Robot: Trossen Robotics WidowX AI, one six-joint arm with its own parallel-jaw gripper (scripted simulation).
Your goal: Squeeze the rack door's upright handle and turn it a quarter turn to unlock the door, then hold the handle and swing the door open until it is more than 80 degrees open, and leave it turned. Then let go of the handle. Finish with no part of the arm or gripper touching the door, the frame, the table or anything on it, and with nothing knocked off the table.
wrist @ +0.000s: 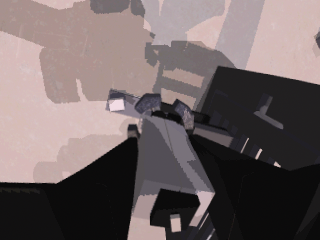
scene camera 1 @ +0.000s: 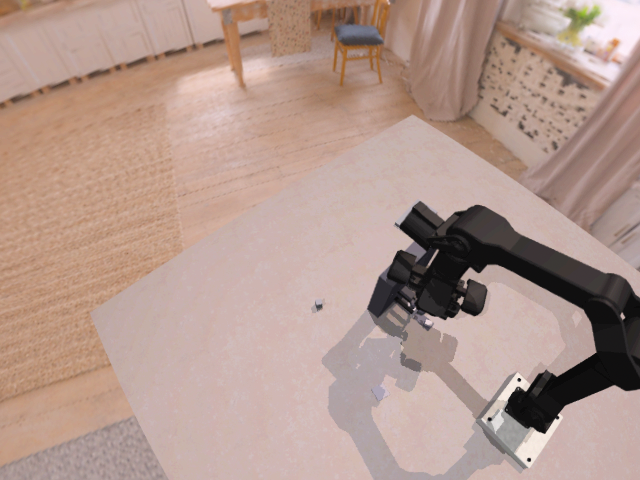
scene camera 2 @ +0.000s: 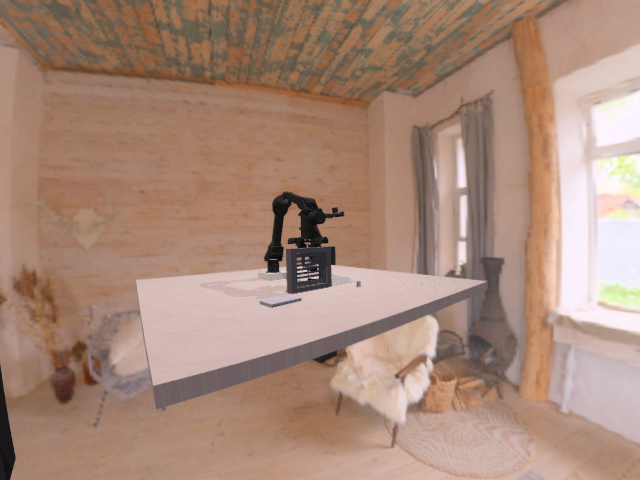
Observation:
In view: my gripper (scene camera 1: 424, 299) and a grey upright handle (wrist: 171, 208).
My gripper shows as well in the wrist view (wrist: 163, 143).

